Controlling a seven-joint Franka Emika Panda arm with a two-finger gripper.
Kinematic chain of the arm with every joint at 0, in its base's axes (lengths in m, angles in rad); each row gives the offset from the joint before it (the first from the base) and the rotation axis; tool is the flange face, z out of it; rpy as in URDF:
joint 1: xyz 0 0 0.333 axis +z
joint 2: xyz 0 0 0 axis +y
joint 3: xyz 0 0 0.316 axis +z
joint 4: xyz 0.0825 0 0 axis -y
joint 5: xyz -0.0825 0 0.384 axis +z
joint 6: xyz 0 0 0 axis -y
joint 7: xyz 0.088 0 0 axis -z
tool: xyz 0 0 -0.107 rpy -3.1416 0 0
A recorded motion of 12 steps. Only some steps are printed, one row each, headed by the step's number.
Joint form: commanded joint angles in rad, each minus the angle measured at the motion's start. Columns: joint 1, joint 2, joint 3, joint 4, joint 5, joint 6, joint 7.
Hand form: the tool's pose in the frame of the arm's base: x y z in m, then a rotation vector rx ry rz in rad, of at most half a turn. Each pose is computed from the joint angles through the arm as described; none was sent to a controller.
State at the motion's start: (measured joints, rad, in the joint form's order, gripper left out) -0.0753 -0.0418 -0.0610 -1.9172 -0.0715 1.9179 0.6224
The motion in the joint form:
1: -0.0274 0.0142 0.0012 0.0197 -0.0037 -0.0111 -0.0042
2: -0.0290 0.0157 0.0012 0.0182 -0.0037 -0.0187 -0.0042
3: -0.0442 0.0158 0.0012 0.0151 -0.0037 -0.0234 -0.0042
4: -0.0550 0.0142 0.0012 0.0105 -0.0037 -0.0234 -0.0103
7: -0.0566 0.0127 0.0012 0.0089 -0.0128 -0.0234 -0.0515
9: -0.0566 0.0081 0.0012 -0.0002 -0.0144 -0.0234 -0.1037
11: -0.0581 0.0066 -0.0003 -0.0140 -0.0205 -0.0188 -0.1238
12: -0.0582 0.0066 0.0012 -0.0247 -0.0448 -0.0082 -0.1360
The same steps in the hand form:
1: 0.5487 -0.0957 0.5133 2.8627 -1.1388 0.0796
2: 0.5478 -0.0965 0.5111 2.8597 -1.1405 0.0636
3: 0.5454 -0.1047 0.5091 2.8492 -1.1616 0.0510
4: 0.5433 -0.1104 0.5078 2.8459 -1.1678 0.0456
7: 0.5425 -0.1119 0.5079 2.8616 -1.1039 0.0457
9: 0.5404 -0.1116 0.5061 2.8874 -1.0270 0.0361
11: 0.5382 -0.1133 0.5007 2.8911 -0.9963 0.0243
12: 0.5377 -0.1140 0.4967 2.8808 -0.9565 0.0283

